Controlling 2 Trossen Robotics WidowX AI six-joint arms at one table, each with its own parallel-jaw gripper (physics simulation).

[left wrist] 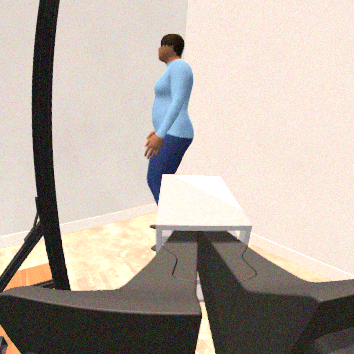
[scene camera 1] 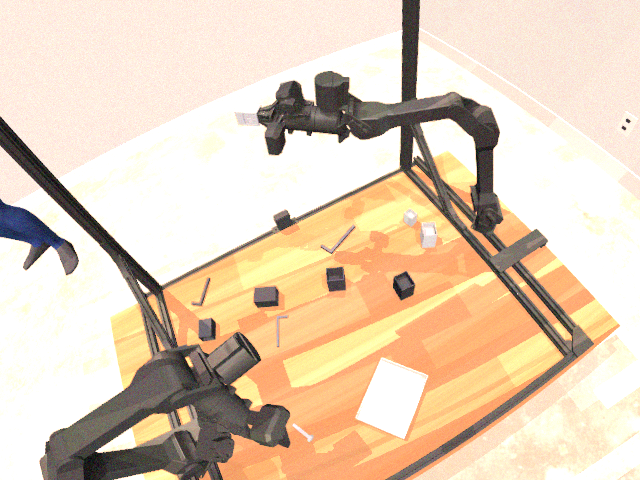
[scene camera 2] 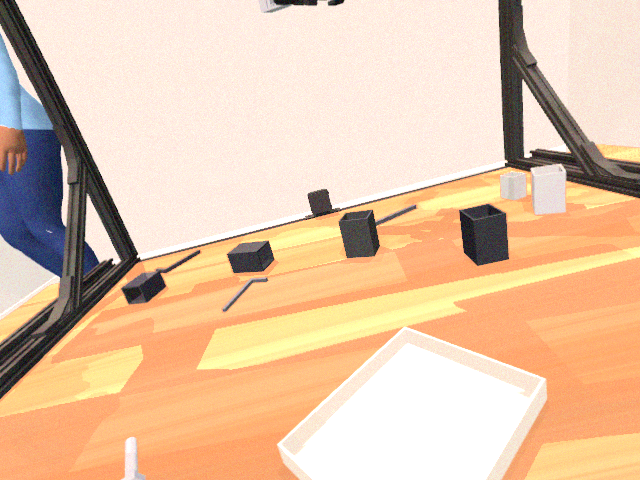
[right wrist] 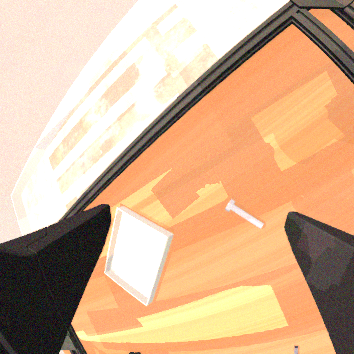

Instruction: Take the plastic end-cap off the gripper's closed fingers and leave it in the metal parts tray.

Labels:
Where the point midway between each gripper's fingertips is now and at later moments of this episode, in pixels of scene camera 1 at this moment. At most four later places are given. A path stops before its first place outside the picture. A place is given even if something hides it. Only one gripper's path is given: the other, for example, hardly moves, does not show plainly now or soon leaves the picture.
My left gripper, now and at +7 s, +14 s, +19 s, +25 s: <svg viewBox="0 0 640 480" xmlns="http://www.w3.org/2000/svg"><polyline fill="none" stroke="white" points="248,113 248,121 419,335 423,339 423,339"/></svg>

